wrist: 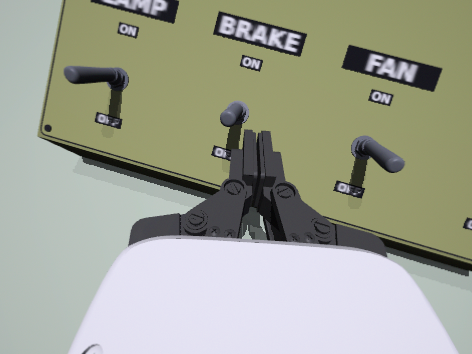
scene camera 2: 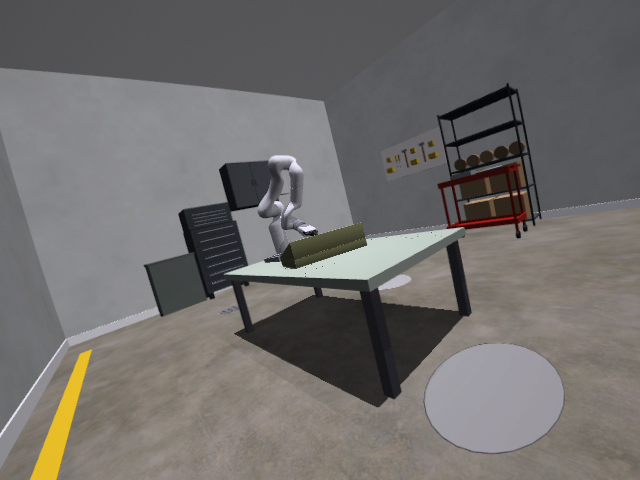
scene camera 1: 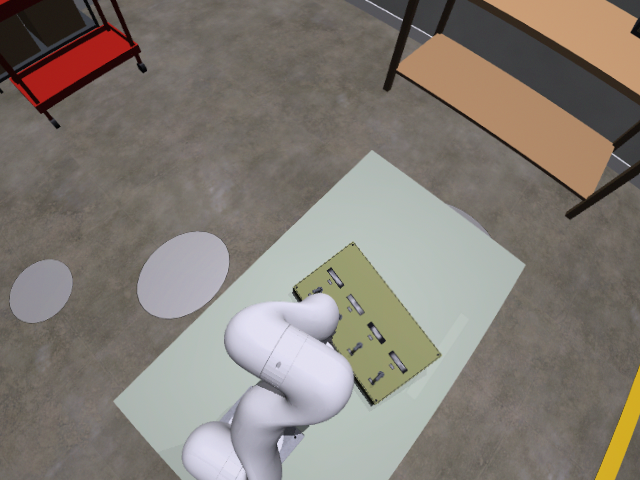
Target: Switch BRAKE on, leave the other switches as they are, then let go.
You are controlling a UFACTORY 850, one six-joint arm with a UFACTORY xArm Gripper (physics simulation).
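The olive switch panel [scene camera 1: 385, 304] [scene camera 2: 328, 246] [wrist: 170, 125] lies on the table. In the wrist view, the BRAKE lever [wrist: 233, 114] points almost at the camera, leaning slightly down toward its partly covered OFF mark. The LAMP lever [wrist: 92, 74] is at the left and the FAN lever [wrist: 380, 154] at the right; their lean matches BRAKE's, toward the OFF side. My gripper [wrist: 254, 148] [scene camera 2: 313, 233] is shut and empty. Its fingertips show just below and right of the BRAKE lever, with a small gap in the image; their depth is unclear. The arm hides them in scene camera 1.
A fourth lever [scene camera 1: 377, 377] stands at the panel's far end from LAMP. The pale green table [scene camera 1: 382, 191] [scene camera 2: 413, 253] carries the panel and the arm [scene camera 1: 289, 361] [scene camera 2: 296, 188]. A wooden shelf unit [scene camera 1: 506, 113] and a red cart [scene camera 1: 77, 67] [scene camera 2: 491, 222] stand away from the table.
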